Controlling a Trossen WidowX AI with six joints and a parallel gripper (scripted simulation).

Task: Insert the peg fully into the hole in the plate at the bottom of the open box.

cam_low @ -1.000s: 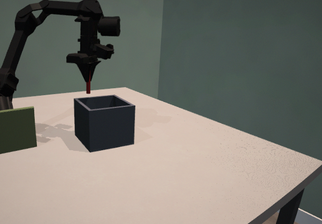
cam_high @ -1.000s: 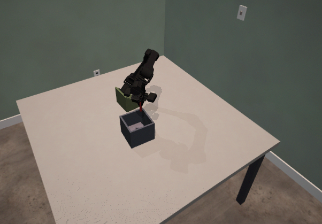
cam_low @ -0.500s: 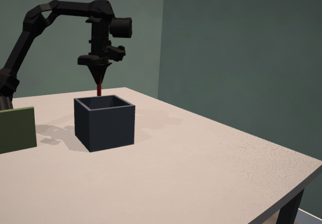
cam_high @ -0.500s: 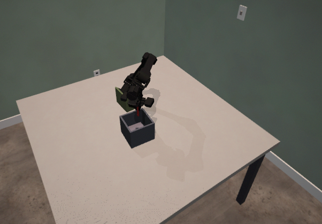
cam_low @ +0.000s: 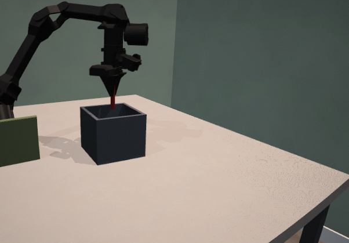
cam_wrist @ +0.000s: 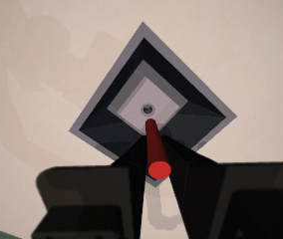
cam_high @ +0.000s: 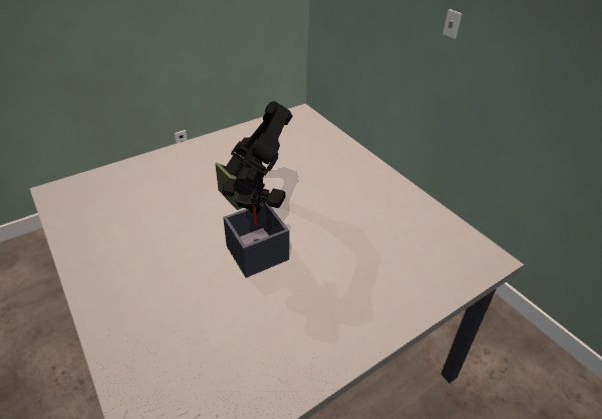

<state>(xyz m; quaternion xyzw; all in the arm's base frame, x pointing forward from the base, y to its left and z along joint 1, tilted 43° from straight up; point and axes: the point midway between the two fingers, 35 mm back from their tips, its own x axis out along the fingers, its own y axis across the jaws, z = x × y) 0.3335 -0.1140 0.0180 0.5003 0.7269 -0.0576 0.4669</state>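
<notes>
Now: the pale grey plate 170 mm below my hand. From my hand the other things lie so: red peg (40 mm below).
</notes>
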